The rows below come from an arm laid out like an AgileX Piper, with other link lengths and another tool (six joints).
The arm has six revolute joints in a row. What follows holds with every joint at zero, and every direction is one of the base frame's.
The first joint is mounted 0.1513 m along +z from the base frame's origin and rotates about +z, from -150 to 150 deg.
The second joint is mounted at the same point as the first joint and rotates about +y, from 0 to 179.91 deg.
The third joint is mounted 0.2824 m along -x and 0.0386 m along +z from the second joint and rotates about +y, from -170 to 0 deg.
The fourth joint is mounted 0.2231 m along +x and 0.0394 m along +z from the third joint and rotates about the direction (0.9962, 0, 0.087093), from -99.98 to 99.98 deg.
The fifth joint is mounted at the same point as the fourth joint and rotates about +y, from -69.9 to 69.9 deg.
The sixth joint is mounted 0.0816 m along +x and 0.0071 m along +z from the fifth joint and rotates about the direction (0.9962, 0, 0.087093), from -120 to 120 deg.
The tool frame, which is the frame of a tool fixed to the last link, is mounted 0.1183 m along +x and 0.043 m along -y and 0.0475 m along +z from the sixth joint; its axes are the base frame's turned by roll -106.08, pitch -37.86 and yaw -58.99 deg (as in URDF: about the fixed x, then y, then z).
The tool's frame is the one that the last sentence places.
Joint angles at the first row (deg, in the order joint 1, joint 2, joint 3, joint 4, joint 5, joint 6):
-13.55 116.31 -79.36 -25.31 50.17 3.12
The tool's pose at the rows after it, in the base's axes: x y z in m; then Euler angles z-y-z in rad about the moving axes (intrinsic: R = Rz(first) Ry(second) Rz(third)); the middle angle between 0 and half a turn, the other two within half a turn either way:
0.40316, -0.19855, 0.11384, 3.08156, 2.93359, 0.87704
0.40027, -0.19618, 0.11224, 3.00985, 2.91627, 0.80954
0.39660, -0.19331, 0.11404, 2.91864, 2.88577, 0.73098
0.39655, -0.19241, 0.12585, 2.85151, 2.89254, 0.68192
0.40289, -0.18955, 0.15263, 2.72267, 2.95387, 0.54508
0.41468, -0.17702, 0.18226, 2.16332, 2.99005, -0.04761
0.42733, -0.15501, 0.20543, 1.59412, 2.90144, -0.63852
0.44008, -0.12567, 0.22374, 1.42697, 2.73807, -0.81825
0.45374, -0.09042, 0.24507, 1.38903, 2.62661, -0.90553
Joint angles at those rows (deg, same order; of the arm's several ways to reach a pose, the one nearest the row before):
-13.55 116.31 -79.37 -25.10 50.87 3.12
-13.55 116.31 -79.65 -23.83 52.10 2.29
-13.55 116.31 -81.23 -21.76 55.31 0.94
-13.55 115.35 -82.99 -20.46 57.71 0.67
-13.55 112.43 -84.53 -18.79 58.19 -0.53
-13.55 109.52 -87.47 -13.46 58.90 -4.18
-13.55 108.02 -91.85 -4.66 61.30 -7.51
-13.48 107.84 -96.98 5.75 65.04 -9.26
-11.43 107.84 -101.73 12.31 67.98 -9.48

